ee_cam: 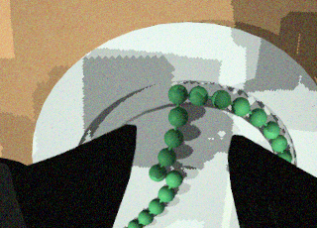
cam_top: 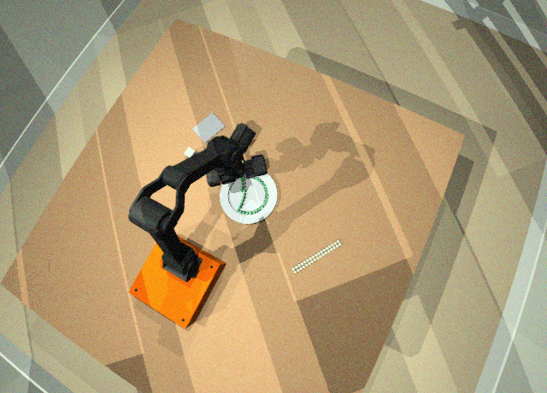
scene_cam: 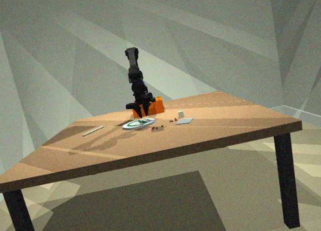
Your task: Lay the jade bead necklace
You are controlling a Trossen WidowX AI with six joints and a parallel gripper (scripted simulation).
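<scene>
The round bead board lies 40 mm to the right of my gripper tip, 40 mm below it and 40 mm behind it. Round my gripper tip: grey flat plate: 210 mm to the left, 150 mm ahead, 40 mm below; small white cube: 220 mm to the left, 30 mm below, 30 mm ahead.
</scene>
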